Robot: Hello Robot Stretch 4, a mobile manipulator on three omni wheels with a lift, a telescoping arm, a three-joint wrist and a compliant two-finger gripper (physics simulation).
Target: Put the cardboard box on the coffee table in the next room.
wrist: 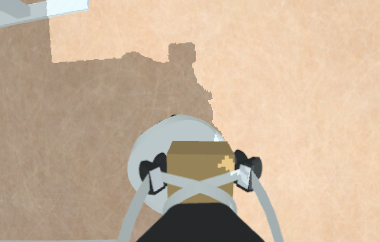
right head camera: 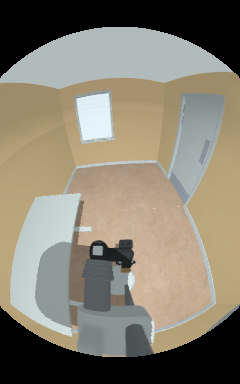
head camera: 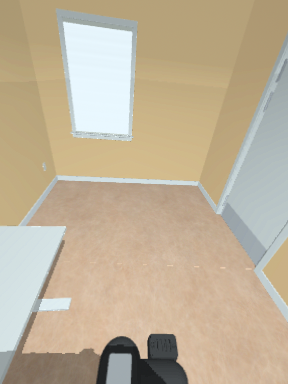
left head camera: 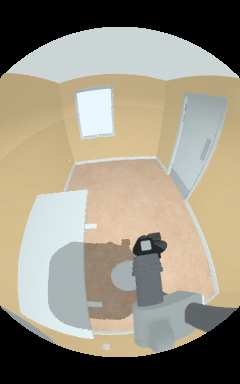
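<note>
The cardboard box (wrist: 200,162) is brown and sits between the two fingertips in the wrist view. My gripper (wrist: 200,164) is shut on it, one black fingertip against each side, above the round pale base. In the right head view a small brown part of the box (right head camera: 126,270) shows under the wrist. In the head view the black wrist parts show at the bottom edge, and the fingers and box are hidden. No table that I can identify as the coffee table shows.
A large white table (head camera: 25,260) (left head camera: 55,225) (right head camera: 47,225) stands close on the left, with a foot (head camera: 55,304) sticking out over the floor. A grey door (head camera: 265,165) (left head camera: 197,140) (right head camera: 200,140) is in the right wall. A window (head camera: 100,80) is in the far wall.
</note>
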